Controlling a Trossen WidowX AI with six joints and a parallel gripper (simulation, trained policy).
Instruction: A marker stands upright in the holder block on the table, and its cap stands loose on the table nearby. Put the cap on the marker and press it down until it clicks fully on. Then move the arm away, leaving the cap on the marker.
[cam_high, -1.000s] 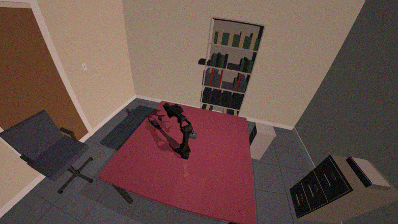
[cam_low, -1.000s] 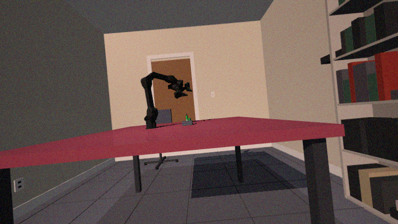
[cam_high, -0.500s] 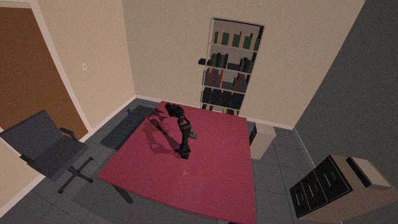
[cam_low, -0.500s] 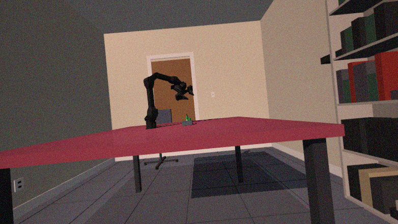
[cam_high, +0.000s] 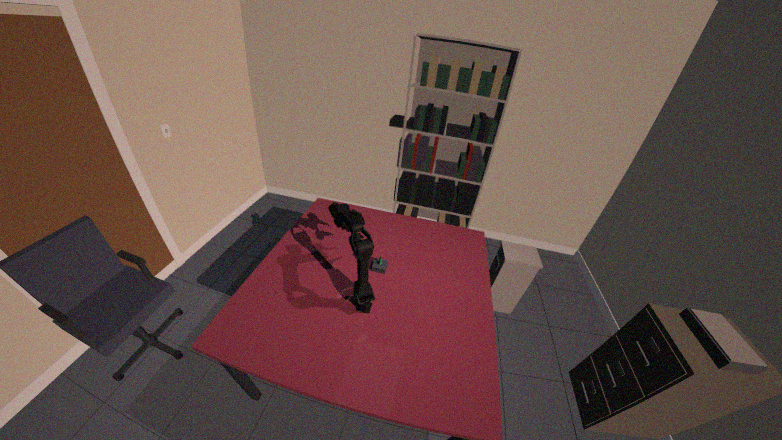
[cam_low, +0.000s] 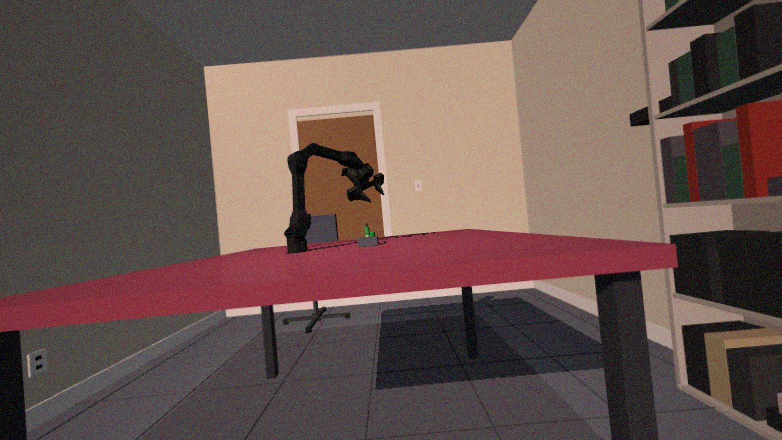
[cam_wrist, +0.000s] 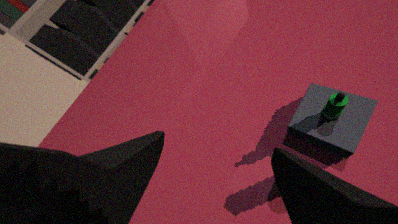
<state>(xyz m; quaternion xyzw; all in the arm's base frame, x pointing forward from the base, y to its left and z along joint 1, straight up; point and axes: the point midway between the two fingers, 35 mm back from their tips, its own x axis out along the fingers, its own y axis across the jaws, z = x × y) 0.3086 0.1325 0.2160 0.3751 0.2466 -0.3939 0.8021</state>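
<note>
My gripper tip is 170 mm above the green cap, 40 mm past it and 20 mm to the left of it. The rest, counted from my gripper tip: grey holder block (180 mm below, 120 mm to the right, 50 mm behind).
</note>
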